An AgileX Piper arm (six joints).
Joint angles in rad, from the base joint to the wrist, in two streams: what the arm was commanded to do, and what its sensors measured. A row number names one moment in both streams.
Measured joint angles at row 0: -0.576 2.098 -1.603 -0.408 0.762 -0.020
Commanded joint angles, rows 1 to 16: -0.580 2.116 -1.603 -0.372 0.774 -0.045; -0.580 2.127 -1.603 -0.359 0.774 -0.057; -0.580 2.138 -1.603 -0.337 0.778 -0.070; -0.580 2.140 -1.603 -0.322 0.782 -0.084; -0.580 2.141 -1.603 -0.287 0.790 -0.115; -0.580 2.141 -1.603 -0.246 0.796 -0.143; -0.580 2.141 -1.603 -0.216 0.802 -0.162; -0.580 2.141 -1.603 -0.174 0.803 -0.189; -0.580 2.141 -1.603 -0.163 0.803 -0.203; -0.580 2.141 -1.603 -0.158 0.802 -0.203; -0.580 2.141 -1.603 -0.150 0.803 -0.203; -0.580 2.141 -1.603 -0.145 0.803 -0.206; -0.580 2.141 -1.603 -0.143 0.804 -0.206; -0.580 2.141 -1.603 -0.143 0.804 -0.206; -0.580 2.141 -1.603 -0.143 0.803 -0.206; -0.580 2.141 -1.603 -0.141 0.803 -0.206
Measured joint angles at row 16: -0.576 2.140 -1.603 -0.148 0.804 -0.196
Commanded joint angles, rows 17 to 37: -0.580 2.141 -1.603 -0.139 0.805 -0.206; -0.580 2.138 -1.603 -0.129 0.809 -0.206; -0.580 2.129 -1.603 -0.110 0.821 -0.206; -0.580 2.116 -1.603 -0.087 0.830 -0.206; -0.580 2.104 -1.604 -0.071 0.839 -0.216; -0.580 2.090 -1.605 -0.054 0.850 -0.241; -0.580 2.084 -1.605 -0.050 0.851 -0.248; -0.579 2.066 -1.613 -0.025 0.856 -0.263; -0.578 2.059 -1.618 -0.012 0.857 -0.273; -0.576 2.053 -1.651 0.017 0.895 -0.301; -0.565 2.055 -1.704 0.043 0.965 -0.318; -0.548 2.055 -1.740 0.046 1.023 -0.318; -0.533 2.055 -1.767 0.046 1.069 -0.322; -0.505 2.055 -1.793 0.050 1.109 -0.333; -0.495 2.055 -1.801 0.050 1.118 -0.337; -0.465 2.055 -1.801 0.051 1.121 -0.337; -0.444 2.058 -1.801 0.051 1.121 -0.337; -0.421 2.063 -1.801 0.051 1.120 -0.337; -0.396 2.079 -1.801 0.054 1.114 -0.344; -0.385 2.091 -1.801 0.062 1.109 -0.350; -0.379 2.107 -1.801 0.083 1.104 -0.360
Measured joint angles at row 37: -0.385 2.084 -1.797 0.058 1.107 -0.340
